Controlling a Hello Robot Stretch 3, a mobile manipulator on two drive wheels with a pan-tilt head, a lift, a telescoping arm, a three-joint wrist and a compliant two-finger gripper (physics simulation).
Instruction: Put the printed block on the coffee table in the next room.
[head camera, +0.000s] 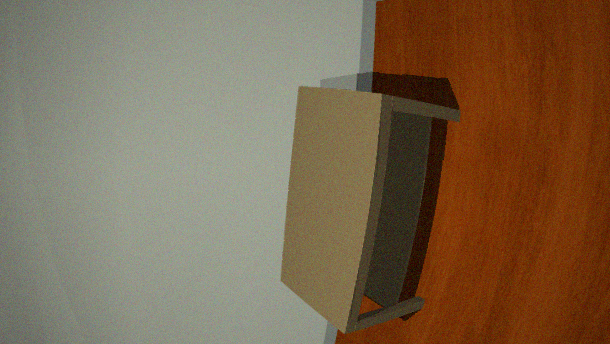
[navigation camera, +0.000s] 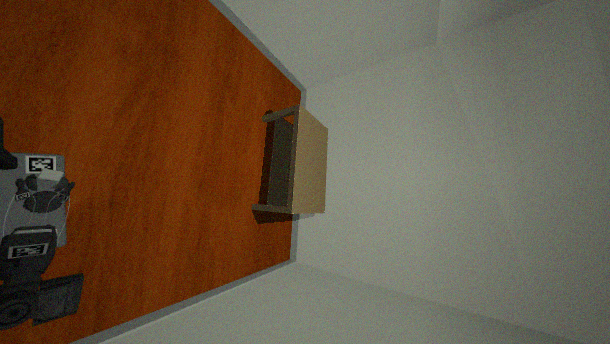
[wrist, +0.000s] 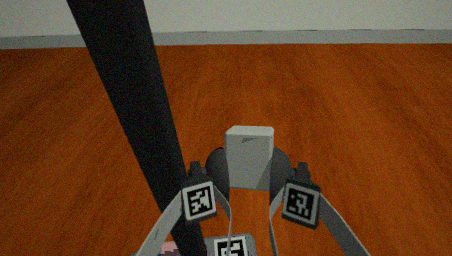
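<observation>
The printed block, a pale grey box (wrist: 250, 159) (navigation camera: 50, 175), is upright between the two dark fingertips of my gripper (wrist: 246, 166) (navigation camera: 45, 186). The gripper is shut on it, with a fingertip against each side. The coffee table (head camera: 332, 185) (navigation camera: 310, 165) has a plain tan top and grey-brown legs. It stands against the wall, shown sideways in the head and navigation views. The gripper and block are well apart from it, at the left of the navigation view. The coffee table does not show in the wrist view.
A pale wall (head camera: 150, 175) (navigation camera: 450, 175) (wrist: 300, 15) with a grey skirting rises behind the coffee table. The floor (head camera: 525, 175) (navigation camera: 165, 150) (wrist: 375, 125) is orange-brown wood. The robot's dark mast (wrist: 125, 100) crosses the left of the wrist view. Walls meet in corners on both sides of the table.
</observation>
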